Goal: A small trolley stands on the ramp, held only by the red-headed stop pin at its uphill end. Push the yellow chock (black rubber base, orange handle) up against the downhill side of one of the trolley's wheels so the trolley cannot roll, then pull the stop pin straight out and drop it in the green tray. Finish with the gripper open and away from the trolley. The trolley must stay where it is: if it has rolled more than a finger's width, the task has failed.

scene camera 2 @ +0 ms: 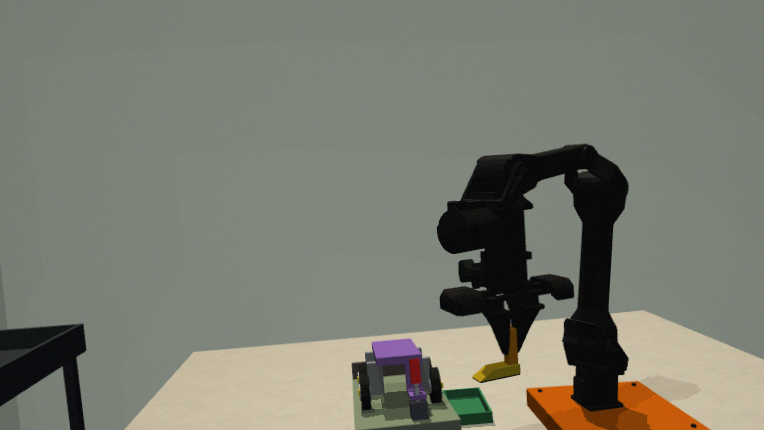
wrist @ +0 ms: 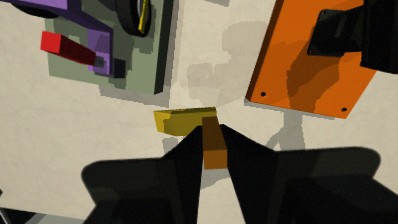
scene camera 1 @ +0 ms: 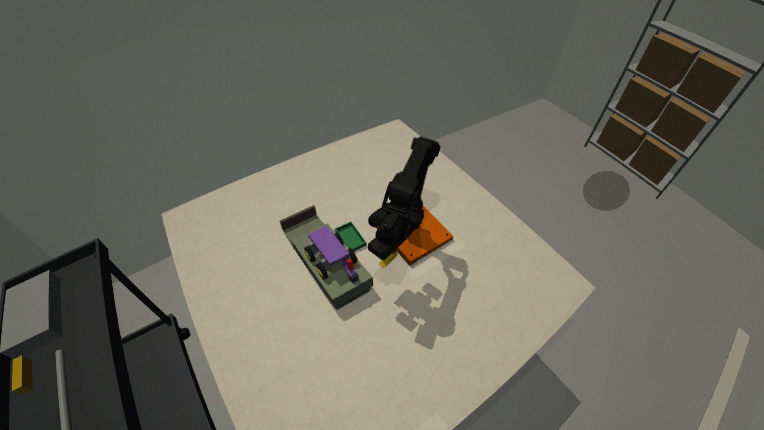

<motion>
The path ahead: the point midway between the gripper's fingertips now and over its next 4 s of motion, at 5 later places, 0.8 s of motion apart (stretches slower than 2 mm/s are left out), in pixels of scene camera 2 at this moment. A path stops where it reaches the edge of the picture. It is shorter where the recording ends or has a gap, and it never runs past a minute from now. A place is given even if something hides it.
My gripper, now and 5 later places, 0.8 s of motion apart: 510,353; 495,346; 470,336; 450,330; 433,323; 418,326
</motion>
